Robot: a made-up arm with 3 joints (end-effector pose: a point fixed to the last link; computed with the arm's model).
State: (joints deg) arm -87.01 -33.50 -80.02
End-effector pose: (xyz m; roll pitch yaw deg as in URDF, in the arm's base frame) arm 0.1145 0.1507 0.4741 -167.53 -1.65 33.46
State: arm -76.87 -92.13 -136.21
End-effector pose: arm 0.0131 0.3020 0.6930 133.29 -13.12 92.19
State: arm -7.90 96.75 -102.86
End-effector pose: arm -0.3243 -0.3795 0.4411 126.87 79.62 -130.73
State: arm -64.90 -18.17 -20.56
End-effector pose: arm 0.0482 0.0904 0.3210 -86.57 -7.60 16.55
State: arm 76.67 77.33 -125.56
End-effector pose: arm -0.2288 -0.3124 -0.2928 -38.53 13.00 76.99
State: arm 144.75 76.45 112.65
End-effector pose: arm 0.0766 0.0672 -0.2703 -139.01 -52.55 67.34
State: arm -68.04 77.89 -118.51
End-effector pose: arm -0.2512 0.0187 0.6233 156.33 21.45 -76.97
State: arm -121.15 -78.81 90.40
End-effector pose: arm -0.2205 0.4855 0.0618 -6.29 30.49 76.98
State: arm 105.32 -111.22 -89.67
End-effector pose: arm 0.0916 -0.3830 -0.3778 -5.33 14.26 -111.93
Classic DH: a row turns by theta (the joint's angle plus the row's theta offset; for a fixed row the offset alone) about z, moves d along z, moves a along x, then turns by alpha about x. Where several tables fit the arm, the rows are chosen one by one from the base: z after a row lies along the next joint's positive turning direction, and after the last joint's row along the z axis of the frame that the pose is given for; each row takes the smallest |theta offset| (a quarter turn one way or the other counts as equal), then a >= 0, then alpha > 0; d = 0 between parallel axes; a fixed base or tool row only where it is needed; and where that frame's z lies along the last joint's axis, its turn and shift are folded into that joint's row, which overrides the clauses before.
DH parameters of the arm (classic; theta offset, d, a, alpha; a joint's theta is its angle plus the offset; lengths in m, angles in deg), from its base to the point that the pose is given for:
base (fixed): 90 0.12 0 90
joint 1: 90 -0.1 0.33 90
joint 2: 0 -0.29 -0.05 -90
joint 3: -90 0.09 0.19 -90
tool (fixed): -90 -0.09 0 0

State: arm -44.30 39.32 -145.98
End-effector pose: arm -0.0821 -0.2098 0.6178 162.43 26.97 -29.77
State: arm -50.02 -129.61 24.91
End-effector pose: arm -0.1176 0.2800 0.4588 -93.22 -29.67 137.20
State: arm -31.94 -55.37 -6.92
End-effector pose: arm 0.0846 0.0697 0.4440 -54.57 -44.29 37.45
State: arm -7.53 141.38 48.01
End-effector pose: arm -0.1510 -0.0625 0.3800 -122.39 38.23 -174.02
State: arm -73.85 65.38 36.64
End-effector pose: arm -0.0705 0.2115 0.2685 -46.48 14.65 -64.49
